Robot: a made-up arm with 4 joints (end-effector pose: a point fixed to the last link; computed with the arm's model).
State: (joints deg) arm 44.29 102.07 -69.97 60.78
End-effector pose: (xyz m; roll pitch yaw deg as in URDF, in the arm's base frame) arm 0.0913 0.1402 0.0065 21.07 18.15 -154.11
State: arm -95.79 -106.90 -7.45 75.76
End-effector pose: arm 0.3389 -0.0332 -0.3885 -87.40 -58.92 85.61
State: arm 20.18 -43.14 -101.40 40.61
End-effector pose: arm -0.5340 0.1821 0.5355 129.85 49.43 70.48
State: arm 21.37 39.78 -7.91 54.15
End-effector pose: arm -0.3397 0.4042 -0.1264 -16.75 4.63 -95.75
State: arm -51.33 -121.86 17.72 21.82
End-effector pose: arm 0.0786 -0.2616 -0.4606 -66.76 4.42 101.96
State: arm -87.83 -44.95 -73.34 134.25
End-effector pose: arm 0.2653 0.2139 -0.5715 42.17 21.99 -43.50
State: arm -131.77 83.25 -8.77 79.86
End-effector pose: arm 0.3285 0.1962 0.1145 165.65 37.24 -21.30
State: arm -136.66 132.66 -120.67 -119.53
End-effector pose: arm -0.2707 0.2611 0.3395 94.30 32.62 128.05
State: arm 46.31 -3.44 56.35 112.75
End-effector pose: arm -0.3205 -0.1643 0.2519 -47.21 -51.93 -59.86
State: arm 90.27 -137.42 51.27 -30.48
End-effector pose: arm -0.3586 -0.2345 -0.0859 -0.60 -58.34 138.26
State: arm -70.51 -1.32 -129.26 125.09
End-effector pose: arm -0.1979 0.4869 -0.3363 107.54 49.85 51.48
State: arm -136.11 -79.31 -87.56 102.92
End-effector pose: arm 0.5340 0.1024 -0.3762 24.25 -44.53 -18.60
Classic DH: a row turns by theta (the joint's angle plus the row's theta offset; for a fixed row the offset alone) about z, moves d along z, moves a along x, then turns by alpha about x. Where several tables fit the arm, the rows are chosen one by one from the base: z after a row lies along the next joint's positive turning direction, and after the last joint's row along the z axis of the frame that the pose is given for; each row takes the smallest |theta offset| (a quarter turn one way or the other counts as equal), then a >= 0, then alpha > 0; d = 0 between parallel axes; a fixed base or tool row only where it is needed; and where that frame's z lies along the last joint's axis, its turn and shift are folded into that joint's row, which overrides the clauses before.
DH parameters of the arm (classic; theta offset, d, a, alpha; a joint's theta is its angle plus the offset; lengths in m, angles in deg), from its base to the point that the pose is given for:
base (fixed): 0 0.041 0 -90
joint 1: 0 0.0998 -0.3171 -90
joint 2: -90 0.0041 0.0501 90
joint 3: 0 0.3656 -0.0269 -90
joint 4: -8.06 0 0.303 180
tool (fixed): -98.06 -0.3037 0 0

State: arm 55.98 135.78 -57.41 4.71
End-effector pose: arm 0.2071 0.0415 -0.1504 14.80 -35.37 -125.56
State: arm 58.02 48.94 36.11 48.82
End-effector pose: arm -0.5253 0.2492 0.1858 -86.98 -14.89 -67.97
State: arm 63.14 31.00 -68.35 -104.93
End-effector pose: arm -0.5521 0.6707 0.5752 48.64 -26.04 29.19
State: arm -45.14 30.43 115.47 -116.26
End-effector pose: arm -0.8641 0.2918 -0.3949 -84.01 78.51 -32.99
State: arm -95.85 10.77 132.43 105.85
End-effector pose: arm -0.2084 -0.0139 -0.3878 77.81 12.63 135.11
